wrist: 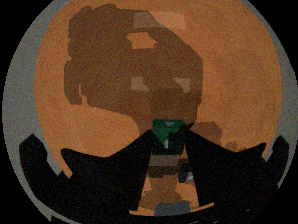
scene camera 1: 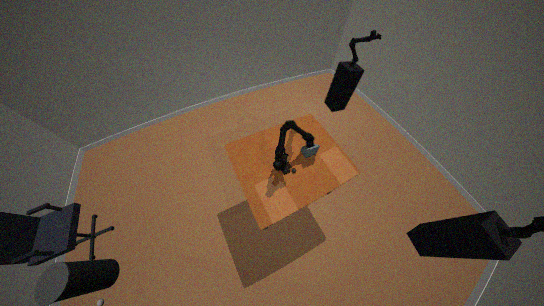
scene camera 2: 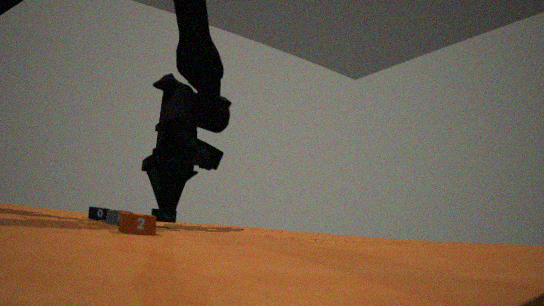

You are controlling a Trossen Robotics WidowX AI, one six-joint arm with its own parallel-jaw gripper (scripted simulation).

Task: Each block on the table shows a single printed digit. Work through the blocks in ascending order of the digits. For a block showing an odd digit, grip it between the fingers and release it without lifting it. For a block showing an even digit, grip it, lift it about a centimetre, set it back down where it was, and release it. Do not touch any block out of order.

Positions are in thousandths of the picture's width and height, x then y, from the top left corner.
Note:
My gripper (scene camera 2: 306, 701) holds a green block (wrist: 569, 609). I also see an orange block (scene camera 2: 242, 730).
My gripper is seen too in the wrist view (wrist: 565, 600). The wrist view misses the orange block, which is hidden by my gripper.

